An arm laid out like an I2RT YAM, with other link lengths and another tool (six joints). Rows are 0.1 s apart.
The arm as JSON. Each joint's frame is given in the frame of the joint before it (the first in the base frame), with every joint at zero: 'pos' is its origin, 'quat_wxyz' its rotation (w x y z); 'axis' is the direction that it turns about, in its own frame. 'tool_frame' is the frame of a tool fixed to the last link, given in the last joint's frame.
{
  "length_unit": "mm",
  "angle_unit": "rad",
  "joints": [
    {
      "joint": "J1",
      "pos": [
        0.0,
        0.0,
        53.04
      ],
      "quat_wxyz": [
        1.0,
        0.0,
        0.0,
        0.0
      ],
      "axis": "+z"
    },
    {
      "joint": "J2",
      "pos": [
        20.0,
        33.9,
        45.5
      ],
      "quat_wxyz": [
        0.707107,
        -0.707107,
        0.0,
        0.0
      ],
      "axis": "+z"
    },
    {
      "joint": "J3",
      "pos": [
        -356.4,
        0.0,
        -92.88
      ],
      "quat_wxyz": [
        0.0,
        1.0,
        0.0,
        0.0
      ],
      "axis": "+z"
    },
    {
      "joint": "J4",
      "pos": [
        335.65,
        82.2,
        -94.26
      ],
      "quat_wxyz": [
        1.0,
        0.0,
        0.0,
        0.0
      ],
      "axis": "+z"
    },
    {
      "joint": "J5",
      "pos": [
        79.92,
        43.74,
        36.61
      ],
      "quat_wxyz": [
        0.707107,
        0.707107,
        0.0,
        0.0
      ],
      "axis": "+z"
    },
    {
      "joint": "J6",
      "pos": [
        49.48,
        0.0,
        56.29
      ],
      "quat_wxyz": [
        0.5,
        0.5,
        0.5,
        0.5
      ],
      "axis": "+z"
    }
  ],
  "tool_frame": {
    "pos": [
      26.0,
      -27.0,
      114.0
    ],
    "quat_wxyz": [
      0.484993,
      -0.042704,
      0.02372,
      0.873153
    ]
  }
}
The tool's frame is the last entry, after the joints.
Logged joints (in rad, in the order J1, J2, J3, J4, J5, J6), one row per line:
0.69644, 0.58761, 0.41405, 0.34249, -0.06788, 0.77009
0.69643, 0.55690, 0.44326, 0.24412, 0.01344, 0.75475
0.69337, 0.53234, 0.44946, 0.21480, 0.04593, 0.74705
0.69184, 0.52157, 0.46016, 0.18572, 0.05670, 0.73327
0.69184, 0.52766, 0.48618, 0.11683, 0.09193, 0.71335
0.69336, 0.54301, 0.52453, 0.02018, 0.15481, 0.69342
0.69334, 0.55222, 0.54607, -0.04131, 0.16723, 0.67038
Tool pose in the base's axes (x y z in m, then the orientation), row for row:
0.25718, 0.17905, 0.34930, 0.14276, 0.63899, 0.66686, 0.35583
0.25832, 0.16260, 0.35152, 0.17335, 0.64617, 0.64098, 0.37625
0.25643, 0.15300, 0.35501, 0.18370, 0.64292, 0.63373, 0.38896
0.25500, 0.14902, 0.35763, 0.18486, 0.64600, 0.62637, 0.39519
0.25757, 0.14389, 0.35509, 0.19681, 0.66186, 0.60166, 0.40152
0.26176, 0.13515, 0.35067, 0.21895, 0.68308, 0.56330, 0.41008
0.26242, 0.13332, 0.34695, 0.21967, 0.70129, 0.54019, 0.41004
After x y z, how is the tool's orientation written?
As a quaternion, x y z w.
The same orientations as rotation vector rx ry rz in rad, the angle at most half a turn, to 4 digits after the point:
0.3688, 1.6505, 1.7225
0.4434, 1.6529, 1.6397
0.4671, 1.6348, 1.6115
0.4687, 1.6379, 1.5881
0.4975, 1.6732, 1.5210
0.5513, 1.7200, 1.4184
0.5531, 1.7659, 1.3602

